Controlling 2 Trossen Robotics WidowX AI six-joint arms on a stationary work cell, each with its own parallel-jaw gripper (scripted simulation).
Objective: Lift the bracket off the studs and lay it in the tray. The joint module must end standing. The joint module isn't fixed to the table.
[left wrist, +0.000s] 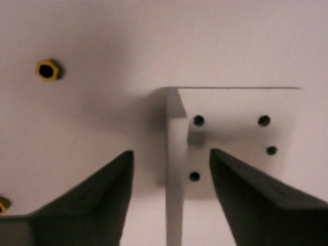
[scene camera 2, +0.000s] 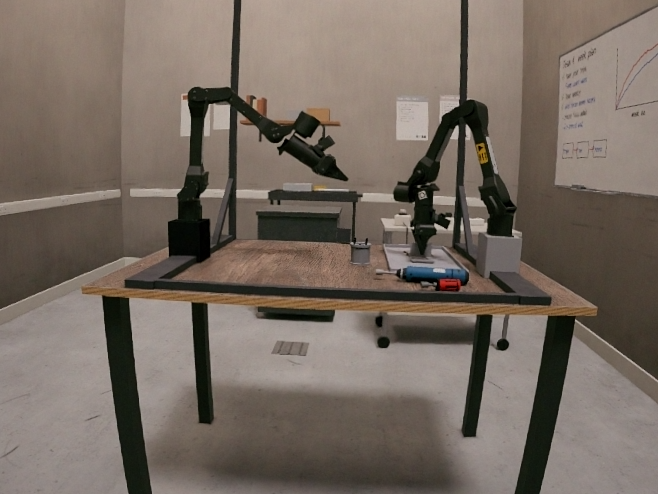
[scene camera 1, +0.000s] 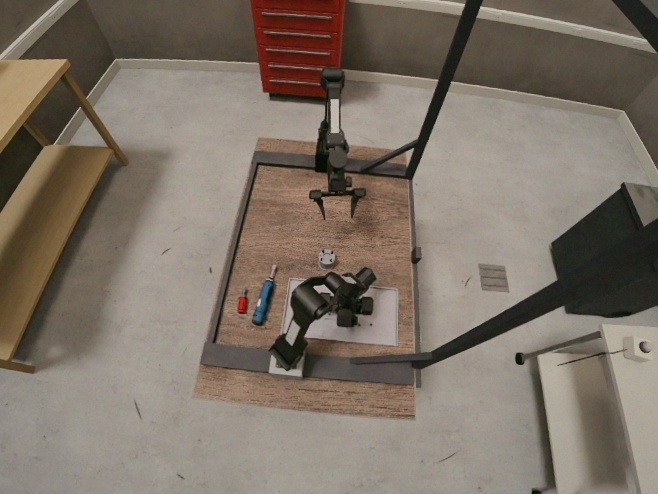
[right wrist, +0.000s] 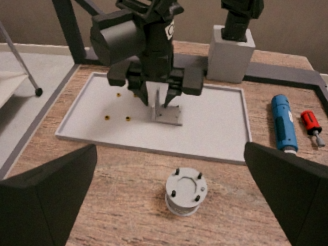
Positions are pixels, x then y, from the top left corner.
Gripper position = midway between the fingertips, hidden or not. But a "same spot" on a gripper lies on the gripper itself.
My left gripper shows in the left wrist view [171,157], in scene camera 2, in scene camera 1 and in the right wrist view [156,105]. A tray shows in the left wrist view [111,96], in scene camera 2, in scene camera 1 [385,310] and in the right wrist view. One and the same spot on my left gripper: [scene camera 1: 346,317] is [scene camera 2: 441,216]. One and the same spot on the tray: [scene camera 2: 442,257] is [right wrist: 147,87].
